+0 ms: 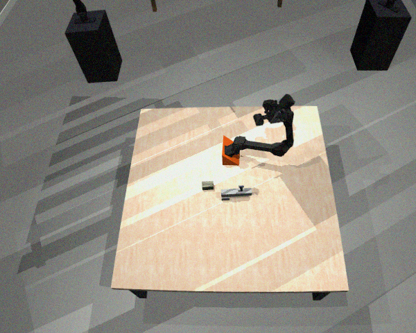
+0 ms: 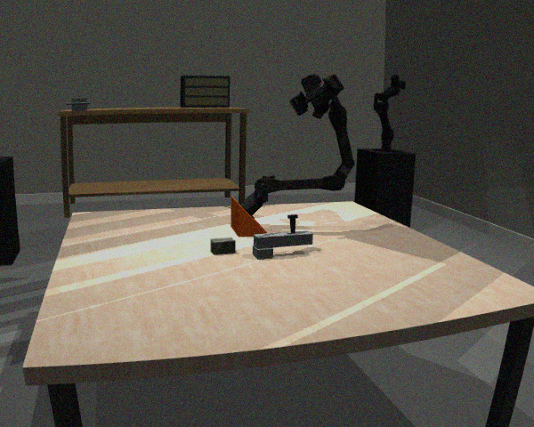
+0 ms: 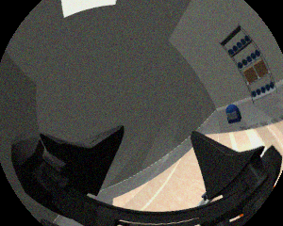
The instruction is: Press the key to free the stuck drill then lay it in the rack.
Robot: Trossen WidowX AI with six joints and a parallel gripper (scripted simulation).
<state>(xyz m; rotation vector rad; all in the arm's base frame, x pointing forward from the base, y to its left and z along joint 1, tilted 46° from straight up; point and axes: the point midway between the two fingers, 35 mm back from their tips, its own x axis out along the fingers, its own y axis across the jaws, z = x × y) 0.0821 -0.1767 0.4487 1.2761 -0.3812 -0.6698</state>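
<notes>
My gripper tip is now 43 cm above the black key, 13 cm short of it and 11 cm to the left of it. From my gripper tip the other things lie so: dark box (51 cm below, 31 cm to the right, 7 cm ahead); grey block (48 cm below, 14 cm to the right, 14 cm ahead).
</notes>
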